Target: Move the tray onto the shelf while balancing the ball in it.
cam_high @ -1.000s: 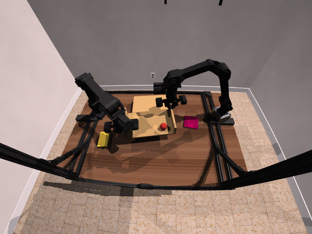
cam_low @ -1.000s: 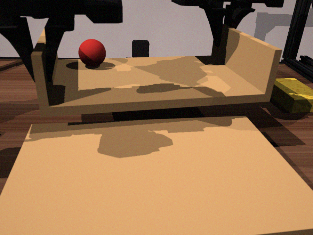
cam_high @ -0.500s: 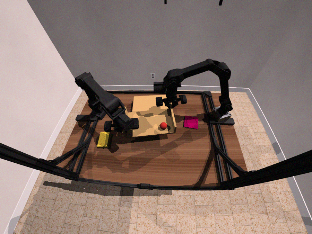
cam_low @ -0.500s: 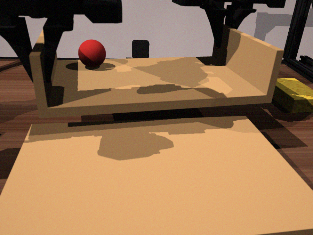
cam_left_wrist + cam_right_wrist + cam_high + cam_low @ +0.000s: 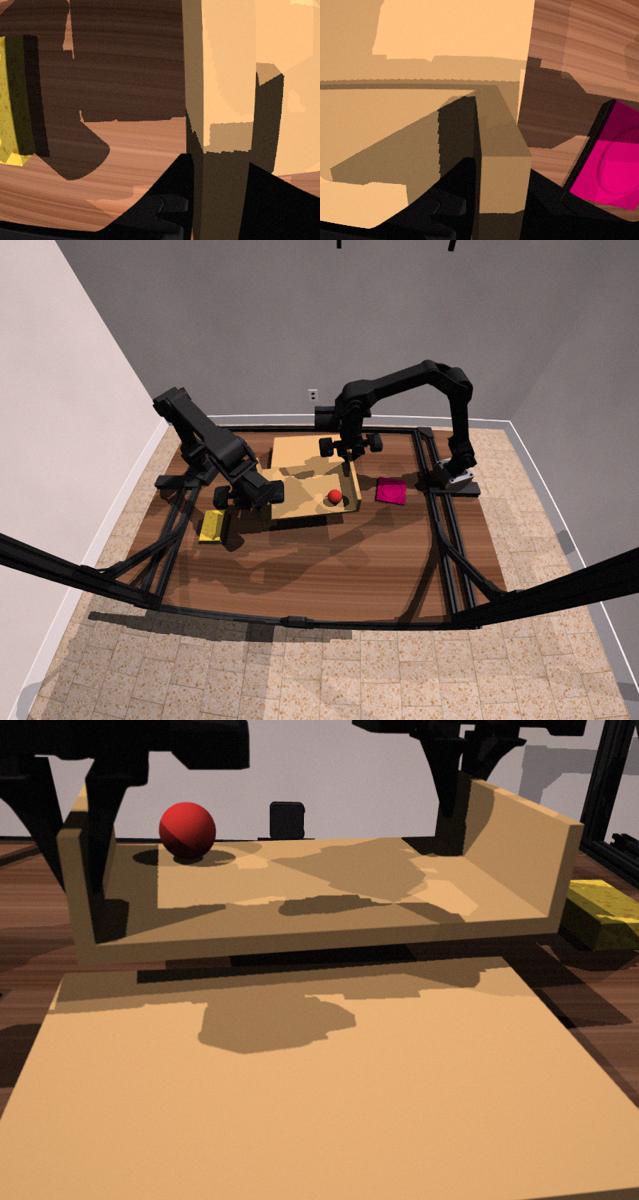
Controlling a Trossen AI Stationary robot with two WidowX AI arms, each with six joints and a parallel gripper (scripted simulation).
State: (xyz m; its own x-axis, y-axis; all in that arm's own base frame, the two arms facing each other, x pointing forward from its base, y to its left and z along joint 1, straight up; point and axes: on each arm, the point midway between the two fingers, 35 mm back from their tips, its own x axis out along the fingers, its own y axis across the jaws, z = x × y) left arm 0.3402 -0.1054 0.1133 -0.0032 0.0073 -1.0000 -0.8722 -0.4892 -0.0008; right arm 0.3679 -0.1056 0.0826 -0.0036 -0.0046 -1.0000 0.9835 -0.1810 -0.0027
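Now: the red ball 13 cm behind my right hand, 4 cm to the left of it and 4 cm below it. The rest, counted from my right hand: tan tray: 13 cm to the left, 9 cm behind, 5 cm below; then yellow sponge: 44 cm to the left, 21 cm behind, 13 cm below; then magenta square object: 16 cm to the right, 15 cm below, 3 cm behind.
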